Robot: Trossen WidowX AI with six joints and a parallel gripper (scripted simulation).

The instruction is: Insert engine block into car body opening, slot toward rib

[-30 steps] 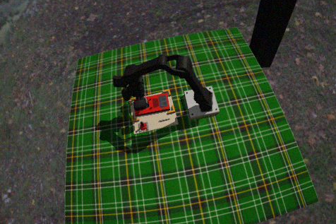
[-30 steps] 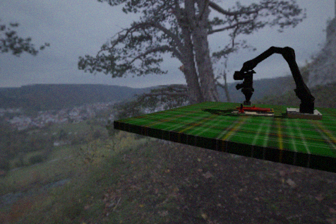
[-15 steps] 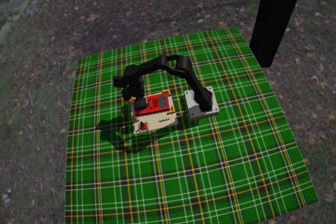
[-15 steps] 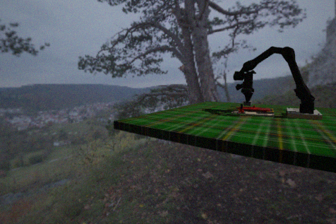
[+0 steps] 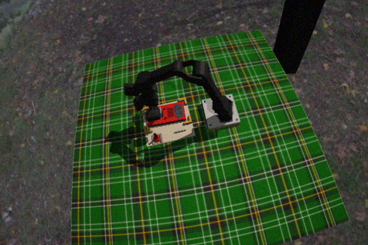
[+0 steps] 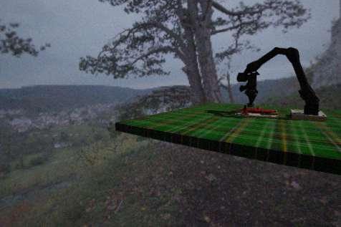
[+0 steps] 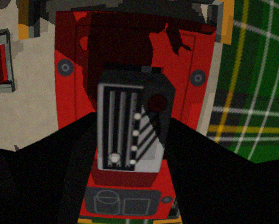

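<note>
Right now the engine block is 1 cm below my gripper tip.
</note>
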